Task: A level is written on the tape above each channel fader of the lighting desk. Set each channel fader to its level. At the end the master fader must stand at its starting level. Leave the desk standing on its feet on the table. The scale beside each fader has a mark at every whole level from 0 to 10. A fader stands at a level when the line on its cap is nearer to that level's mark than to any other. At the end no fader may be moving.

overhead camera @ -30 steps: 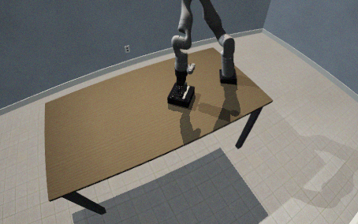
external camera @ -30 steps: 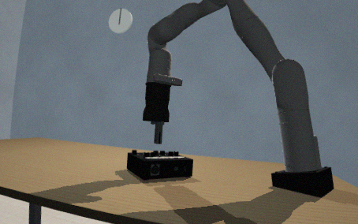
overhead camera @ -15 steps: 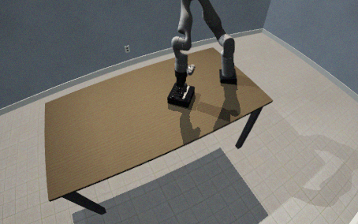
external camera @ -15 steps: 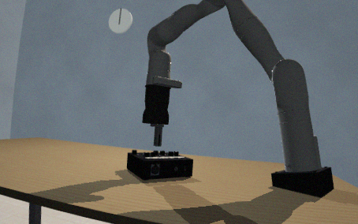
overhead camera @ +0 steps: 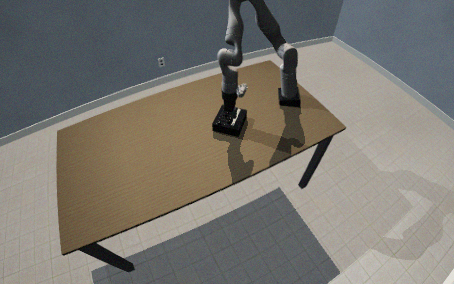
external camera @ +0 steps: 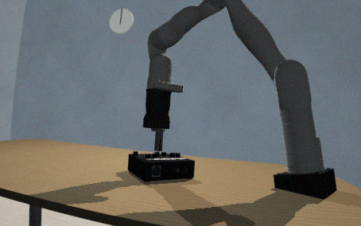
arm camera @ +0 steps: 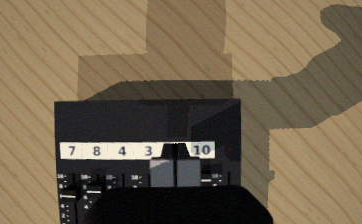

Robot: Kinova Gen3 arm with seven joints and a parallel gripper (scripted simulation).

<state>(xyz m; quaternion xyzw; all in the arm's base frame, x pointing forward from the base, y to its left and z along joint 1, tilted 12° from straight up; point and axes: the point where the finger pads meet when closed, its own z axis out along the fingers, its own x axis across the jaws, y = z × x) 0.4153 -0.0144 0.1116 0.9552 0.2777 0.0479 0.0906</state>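
My hand is 7 cm short of the master fader cap, 3 cm to the left of it and 3 cm above it.
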